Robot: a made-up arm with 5 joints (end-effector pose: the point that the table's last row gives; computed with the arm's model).
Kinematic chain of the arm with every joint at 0, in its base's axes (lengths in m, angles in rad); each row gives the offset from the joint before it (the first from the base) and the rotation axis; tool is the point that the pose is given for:
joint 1: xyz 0 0 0.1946 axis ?
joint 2: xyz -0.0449 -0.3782 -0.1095 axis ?
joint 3: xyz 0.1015 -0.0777 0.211 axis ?
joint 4: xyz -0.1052 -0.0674 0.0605 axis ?
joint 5: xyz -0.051 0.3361 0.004 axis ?
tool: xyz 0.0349 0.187 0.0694
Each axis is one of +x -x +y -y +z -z.
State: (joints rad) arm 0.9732 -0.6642 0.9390 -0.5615 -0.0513
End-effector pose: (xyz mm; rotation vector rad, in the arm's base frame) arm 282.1 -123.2 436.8 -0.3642 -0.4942 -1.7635
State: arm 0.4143 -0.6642 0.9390 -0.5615 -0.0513
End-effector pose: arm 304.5 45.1 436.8 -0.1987 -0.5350 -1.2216
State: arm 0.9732 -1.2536 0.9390 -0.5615 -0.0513
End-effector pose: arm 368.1 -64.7 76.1 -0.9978 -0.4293 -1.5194
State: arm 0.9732 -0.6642 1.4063 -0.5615 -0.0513
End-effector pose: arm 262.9 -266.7 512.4 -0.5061 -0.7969 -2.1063
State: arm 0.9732 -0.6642 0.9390 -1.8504 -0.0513
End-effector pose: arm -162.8 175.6 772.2 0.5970 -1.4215 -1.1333
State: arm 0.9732 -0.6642 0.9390 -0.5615 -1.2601
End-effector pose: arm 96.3 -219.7 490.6 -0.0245 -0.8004 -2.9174
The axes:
joint 1: -z
joint 2: +x
joint 3: -z
joint 4: -x
joint 5: +z

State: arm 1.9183 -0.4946 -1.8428 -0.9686 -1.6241
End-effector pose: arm -162.9 45.0 600.4 0.5368 1.2422 -1.7054
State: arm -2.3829 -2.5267 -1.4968 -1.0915 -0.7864
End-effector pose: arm -46.4 -70.9 -444.5 -1.5826 -1.1872 0.6849
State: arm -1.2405 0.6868 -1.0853 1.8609 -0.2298
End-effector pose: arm 419.3 10.5 -235.5 -0.0488 -1.6195 1.1296
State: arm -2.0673 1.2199 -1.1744 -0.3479 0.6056
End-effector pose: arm 986.8 90.5 126.5 -1.5371 -0.5646 -1.7861
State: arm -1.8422 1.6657 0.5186 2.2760 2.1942
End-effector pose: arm 471.2 -197.2 14.0 0.5943 -0.6886 -1.9149
